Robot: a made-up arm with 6 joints. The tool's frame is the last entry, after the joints.
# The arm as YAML. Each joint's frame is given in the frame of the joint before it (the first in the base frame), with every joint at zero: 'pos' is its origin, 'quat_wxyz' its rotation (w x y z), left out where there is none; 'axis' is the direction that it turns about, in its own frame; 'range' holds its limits. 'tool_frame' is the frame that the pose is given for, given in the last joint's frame.
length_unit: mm
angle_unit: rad
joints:
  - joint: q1
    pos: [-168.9, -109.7, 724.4]
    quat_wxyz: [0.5, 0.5, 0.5, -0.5]
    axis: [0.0, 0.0, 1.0]
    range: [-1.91, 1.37]
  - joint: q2
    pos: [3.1, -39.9, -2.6]
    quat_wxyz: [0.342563, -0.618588, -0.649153, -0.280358]
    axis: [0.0, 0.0, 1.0]
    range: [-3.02, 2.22]
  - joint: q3
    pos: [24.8, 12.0, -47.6]
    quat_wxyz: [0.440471, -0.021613, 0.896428, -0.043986]
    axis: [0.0, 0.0, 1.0]
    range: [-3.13, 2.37]
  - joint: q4
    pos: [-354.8, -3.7, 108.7]
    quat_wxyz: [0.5, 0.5, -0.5, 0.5]
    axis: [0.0, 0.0, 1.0]
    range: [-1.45, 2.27]
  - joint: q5
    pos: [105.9, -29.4, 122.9]
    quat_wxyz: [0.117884, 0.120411, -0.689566, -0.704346]
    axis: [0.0, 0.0, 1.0]
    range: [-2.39, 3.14]
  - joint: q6
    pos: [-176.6, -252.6, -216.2]
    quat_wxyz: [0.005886, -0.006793, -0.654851, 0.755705]
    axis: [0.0, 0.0, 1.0]
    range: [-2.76, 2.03]
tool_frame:
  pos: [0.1, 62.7, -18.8]
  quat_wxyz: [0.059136, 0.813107, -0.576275, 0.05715]
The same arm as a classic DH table. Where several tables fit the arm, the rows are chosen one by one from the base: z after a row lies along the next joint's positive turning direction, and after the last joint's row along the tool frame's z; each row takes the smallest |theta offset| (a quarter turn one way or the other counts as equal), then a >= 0, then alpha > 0; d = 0 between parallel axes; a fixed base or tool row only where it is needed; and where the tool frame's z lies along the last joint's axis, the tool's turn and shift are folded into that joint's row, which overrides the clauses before.
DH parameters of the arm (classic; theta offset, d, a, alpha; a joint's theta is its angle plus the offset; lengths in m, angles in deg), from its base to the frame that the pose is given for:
base (fixed): 0.00 0.7244 -0.1689 90.00
q1: -82.92 0.0765 -0.0018 -127.45
q2: 0.00 -0.0797 0.0138 127.45
q3: 82.92 0.1387 0.3548 -90.00
q4: -70.59 0.1279 0.0901 -88.85
q5: -1.44 -0.3159 0.1720 -81.82
q6: 8.84 -0.1333 0.0096 170.57
tool (fixed): 79.35 -0.3780 0.0000 0.00
Joint limits (deg, base to tool): -109.43..78.50 -173.03..127.20 -179.34..135.79 -83.08..130.06 -136.94..179.91 -158.14..116.31

